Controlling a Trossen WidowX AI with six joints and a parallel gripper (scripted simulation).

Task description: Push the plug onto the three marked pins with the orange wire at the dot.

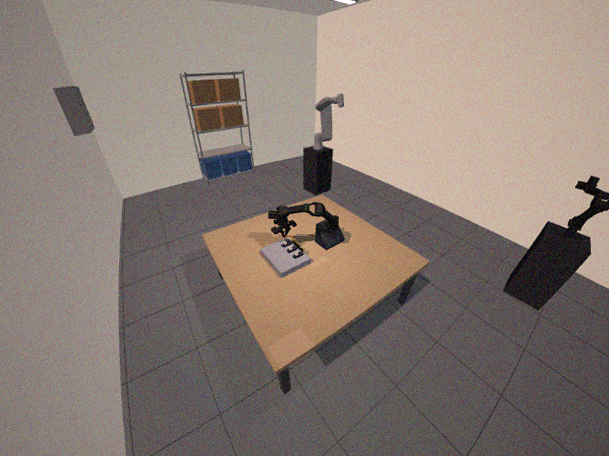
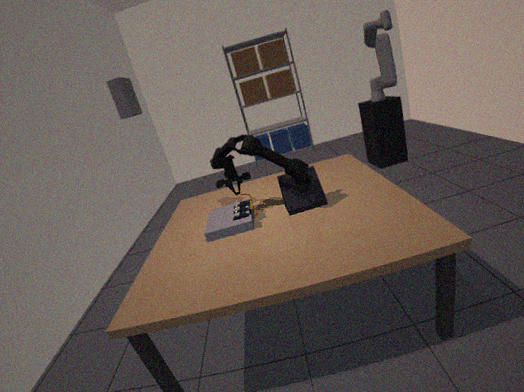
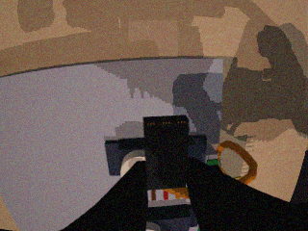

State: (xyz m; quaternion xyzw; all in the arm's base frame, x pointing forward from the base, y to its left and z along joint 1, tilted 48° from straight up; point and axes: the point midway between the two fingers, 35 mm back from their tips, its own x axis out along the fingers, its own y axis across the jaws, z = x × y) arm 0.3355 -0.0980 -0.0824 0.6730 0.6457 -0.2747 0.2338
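My gripper tip is 140 mm to the right of the blue band, 40 mm past it and 40 mm above it. Also, from my gripper tip: grey printed holder 110 mm ahead, 90 mm to the left, 90 mm below.
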